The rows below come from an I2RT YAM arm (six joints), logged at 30 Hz.
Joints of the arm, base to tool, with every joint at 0 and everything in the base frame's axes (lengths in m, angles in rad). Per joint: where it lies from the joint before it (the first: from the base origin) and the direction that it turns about. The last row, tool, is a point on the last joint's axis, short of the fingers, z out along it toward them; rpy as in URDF.
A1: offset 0 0 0.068 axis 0 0 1
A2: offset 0.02 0.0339 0.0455 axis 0 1 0
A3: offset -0.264 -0.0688 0 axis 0 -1 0
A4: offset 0.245 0.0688 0.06 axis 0 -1 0
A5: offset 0.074 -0.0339 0.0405 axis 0 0 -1
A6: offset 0.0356 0 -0.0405 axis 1 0 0
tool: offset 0 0 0 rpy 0 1.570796 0
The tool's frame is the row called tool.
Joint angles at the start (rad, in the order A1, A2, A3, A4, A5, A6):
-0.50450, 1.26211, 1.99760, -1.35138, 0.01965, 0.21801
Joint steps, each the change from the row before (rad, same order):
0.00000, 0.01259, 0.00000, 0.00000, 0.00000, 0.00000
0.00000, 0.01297, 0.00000, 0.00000, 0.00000, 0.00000
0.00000, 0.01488, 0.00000, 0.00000, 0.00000, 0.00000
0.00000, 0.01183, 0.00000, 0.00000, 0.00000, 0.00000
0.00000, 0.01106, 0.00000, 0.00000, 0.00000, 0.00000
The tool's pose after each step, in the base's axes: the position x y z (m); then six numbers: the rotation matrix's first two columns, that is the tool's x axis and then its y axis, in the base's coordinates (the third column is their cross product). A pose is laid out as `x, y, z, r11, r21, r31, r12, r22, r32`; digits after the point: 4 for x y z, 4 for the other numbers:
0.1534, -0.0855, 0.5087, -0.3950, 0.4651, -0.7923, 0.5967, 0.7856, 0.1637
0.1579, -0.0880, 0.5066, -0.4039, 0.4700, -0.7848, 0.5986, 0.7845, 0.1618
0.1630, -0.0908, 0.5042, -0.4141, 0.4757, -0.7761, 0.6007, 0.7834, 0.1596
0.1670, -0.0930, 0.5022, -0.4221, 0.4801, -0.7690, 0.6023, 0.7825, 0.1579
0.1708, -0.0951, 0.5003, -0.4295, 0.4842, -0.7623, 0.6038, 0.7816, 0.1562

